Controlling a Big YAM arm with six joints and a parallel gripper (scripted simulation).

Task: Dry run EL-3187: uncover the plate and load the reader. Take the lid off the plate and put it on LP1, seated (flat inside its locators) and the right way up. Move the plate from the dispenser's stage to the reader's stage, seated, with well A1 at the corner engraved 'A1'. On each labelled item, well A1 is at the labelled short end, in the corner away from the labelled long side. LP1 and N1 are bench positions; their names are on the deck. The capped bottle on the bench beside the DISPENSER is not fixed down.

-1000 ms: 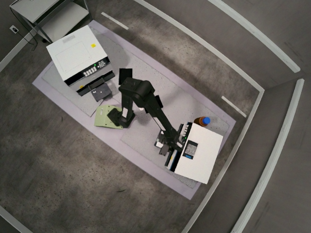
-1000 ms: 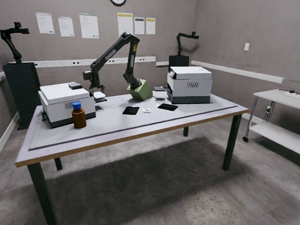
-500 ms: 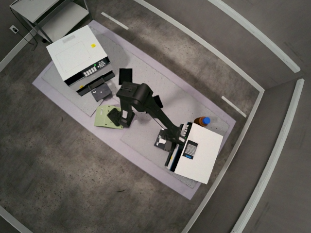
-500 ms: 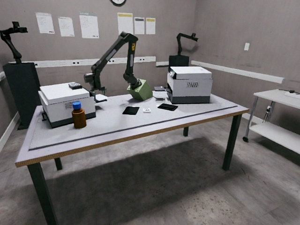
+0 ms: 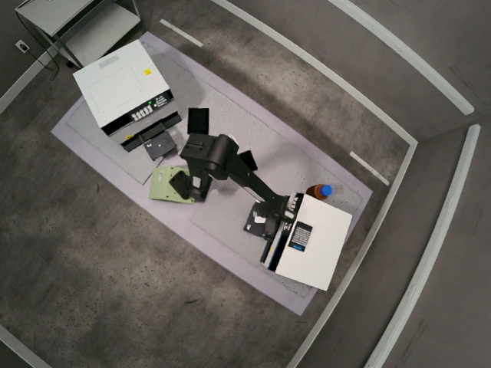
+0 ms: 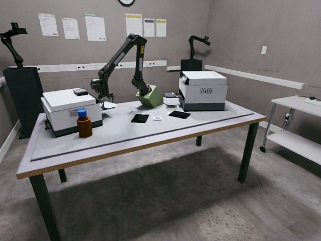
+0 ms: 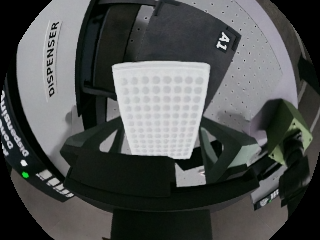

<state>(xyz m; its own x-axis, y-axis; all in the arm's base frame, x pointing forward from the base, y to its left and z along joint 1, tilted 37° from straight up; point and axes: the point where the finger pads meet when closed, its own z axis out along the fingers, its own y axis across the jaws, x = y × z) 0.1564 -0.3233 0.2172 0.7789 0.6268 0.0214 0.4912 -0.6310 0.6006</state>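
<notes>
Right now the black pad is 14 cm ahead of my hand, 24 cm to the left of it and 11 cm below it. From my hand the other things lie so: white label (11 cm ahead, 52 cm to the left, 11 cm below); then white well plate (right at my hand); then brown capped bottle (26 cm ahead, 19 cm to the right).
</notes>
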